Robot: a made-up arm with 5 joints.
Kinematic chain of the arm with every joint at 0, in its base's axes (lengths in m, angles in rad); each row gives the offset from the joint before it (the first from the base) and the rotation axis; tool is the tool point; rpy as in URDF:
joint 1: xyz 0.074 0 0.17 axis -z
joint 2: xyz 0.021 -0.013 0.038 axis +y
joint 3: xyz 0.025 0 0.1 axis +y
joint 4: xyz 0.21 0 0.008 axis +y
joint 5: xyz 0.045 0.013 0 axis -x
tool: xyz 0 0 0 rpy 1.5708 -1.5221 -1.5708
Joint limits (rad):
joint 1: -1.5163..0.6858
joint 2: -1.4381..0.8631
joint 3: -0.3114..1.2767
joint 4: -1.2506..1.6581
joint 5: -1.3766..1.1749
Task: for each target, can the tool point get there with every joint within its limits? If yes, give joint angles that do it. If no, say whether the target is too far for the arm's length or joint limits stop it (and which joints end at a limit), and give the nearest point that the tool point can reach.
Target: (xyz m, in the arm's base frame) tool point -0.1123 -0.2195 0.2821
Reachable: no: joint limits stop it (at a limit: joint 2, joint 3, joint 4) | nearest point -0.0325 -0.1255 0.4576 | short by 0.214 m
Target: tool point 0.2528 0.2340 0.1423
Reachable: yes | joints -0.9184 0.5811 -0.0933 0.8948 0.9672
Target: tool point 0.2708 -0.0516 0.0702
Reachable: yes | joints 0.2562 0.3570 0.7247 0.0694 0.7028
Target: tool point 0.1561 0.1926 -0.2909
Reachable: no: too far | nearest point 0.1358 0.1449 0.0027 | short by 0.298 m
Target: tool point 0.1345 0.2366 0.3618
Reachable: yes | joints -1.3203 -0.3408 0.3181 -1.0025 0.0103
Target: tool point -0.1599 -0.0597 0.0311
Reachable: no: joint limits stop it (at a limit: joint 2, joint 3) | nearest point 0.0376 -0.0093 0.0653 | short by 0.207 m
